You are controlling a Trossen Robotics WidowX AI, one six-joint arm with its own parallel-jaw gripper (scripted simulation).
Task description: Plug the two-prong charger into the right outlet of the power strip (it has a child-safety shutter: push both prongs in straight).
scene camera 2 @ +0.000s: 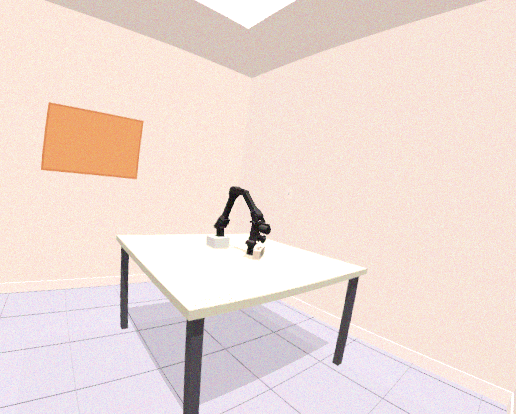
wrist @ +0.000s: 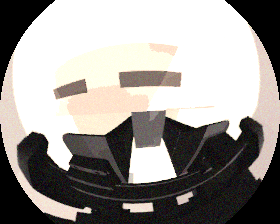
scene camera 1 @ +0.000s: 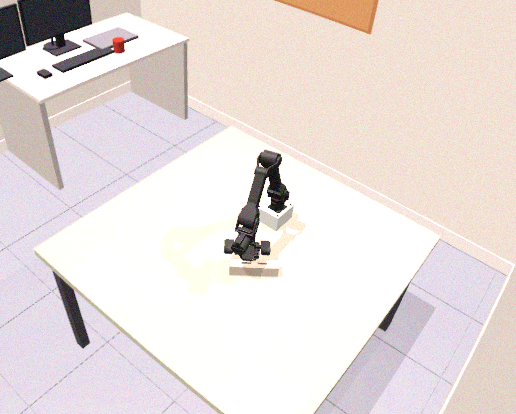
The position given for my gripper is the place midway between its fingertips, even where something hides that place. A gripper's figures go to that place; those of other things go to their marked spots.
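Labels:
My gripper (wrist: 145, 118) is 10 cm from the lens, and a charger (wrist: 148, 126) is 8 cm from the lens.

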